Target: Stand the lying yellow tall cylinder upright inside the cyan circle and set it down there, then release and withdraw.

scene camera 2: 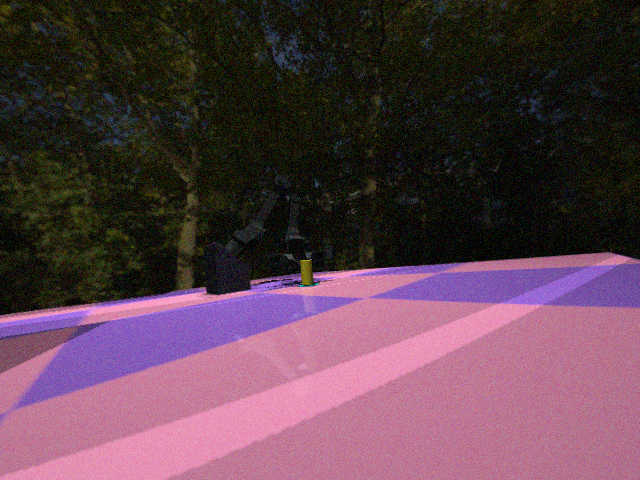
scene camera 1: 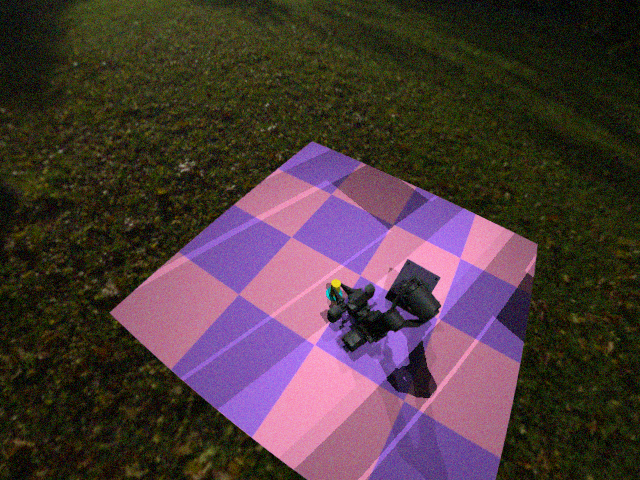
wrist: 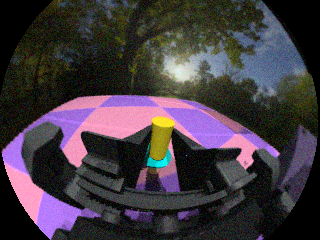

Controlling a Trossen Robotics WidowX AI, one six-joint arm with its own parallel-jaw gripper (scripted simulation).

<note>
The gripper holds a cylinder.
The gripper is seen too in scene camera 1 and in the wrist view.
</note>
